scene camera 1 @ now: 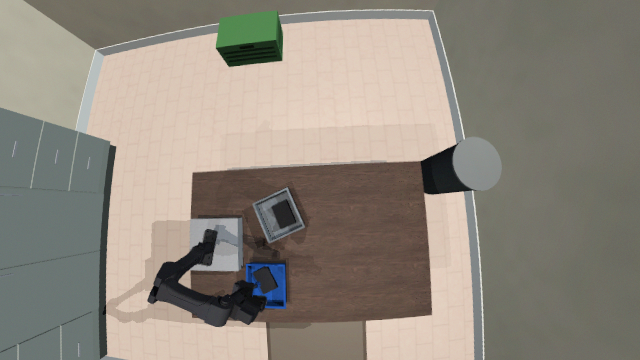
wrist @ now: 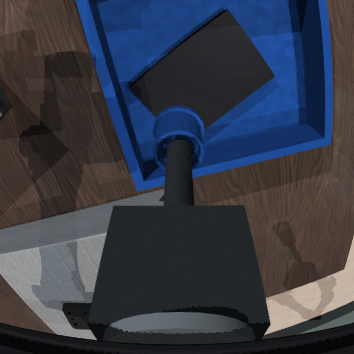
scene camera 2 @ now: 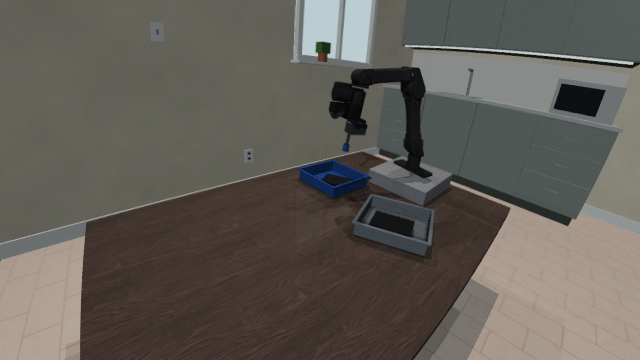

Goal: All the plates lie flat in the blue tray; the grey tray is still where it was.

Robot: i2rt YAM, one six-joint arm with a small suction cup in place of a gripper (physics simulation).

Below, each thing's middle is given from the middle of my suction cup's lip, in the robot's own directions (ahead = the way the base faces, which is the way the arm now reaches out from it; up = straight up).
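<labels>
Blue tray (scene camera 2: pixel 312 174): 6 cm to the right of my suction cup, 1 cm ahead of it, 16 cm below it. Grey tray (scene camera 2: pixel 421 238): 34 cm to the left of my suction cup, 1 cm ahead of it, 16 cm below it.
</labels>
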